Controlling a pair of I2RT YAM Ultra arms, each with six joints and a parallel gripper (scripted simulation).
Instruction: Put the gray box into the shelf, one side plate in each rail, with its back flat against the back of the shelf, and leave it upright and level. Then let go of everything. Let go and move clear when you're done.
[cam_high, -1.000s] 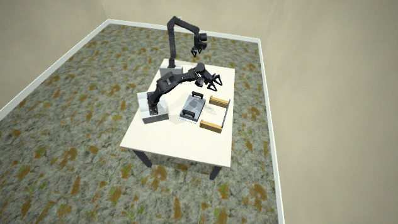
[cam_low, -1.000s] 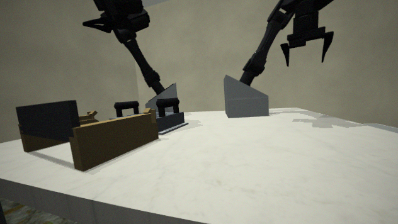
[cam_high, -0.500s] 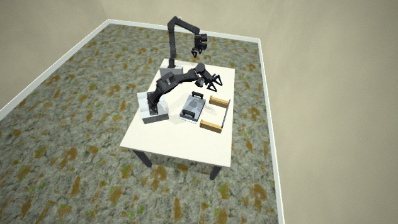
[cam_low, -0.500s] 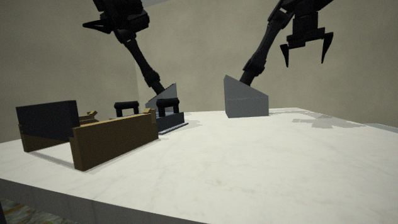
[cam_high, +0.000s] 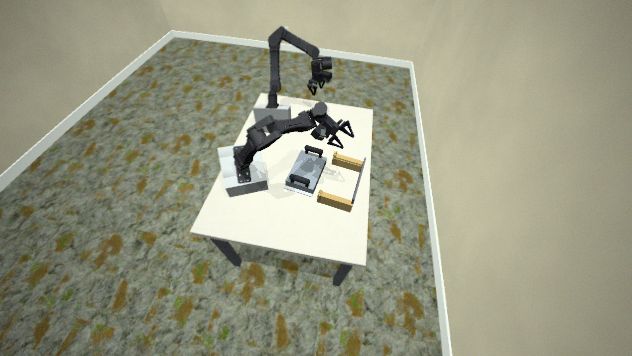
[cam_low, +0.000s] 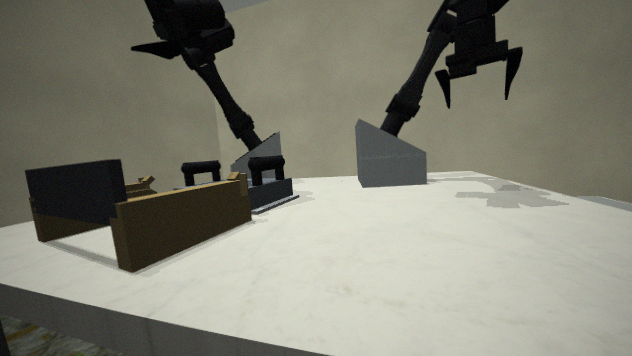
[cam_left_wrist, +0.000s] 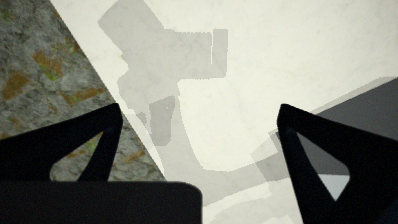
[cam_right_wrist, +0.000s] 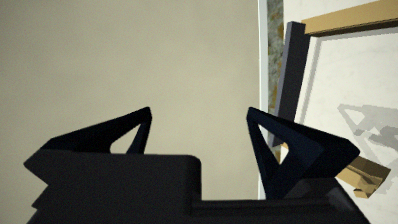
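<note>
Now: left hand 7 cm short of the gray box, 56 cm to the left of it and 15 cm above it. From my left hand the other things lie so: dark back plate: 37 cm ahead, 60 cm to the right, 11 cm below.
Right now the gray box is 33 cm below my right hand, 20 cm behind it and 4 cm to the left of it. Also, from my right hand: dark back plate: 29 cm below, 11 cm ahead, 1 cm to the left.
</note>
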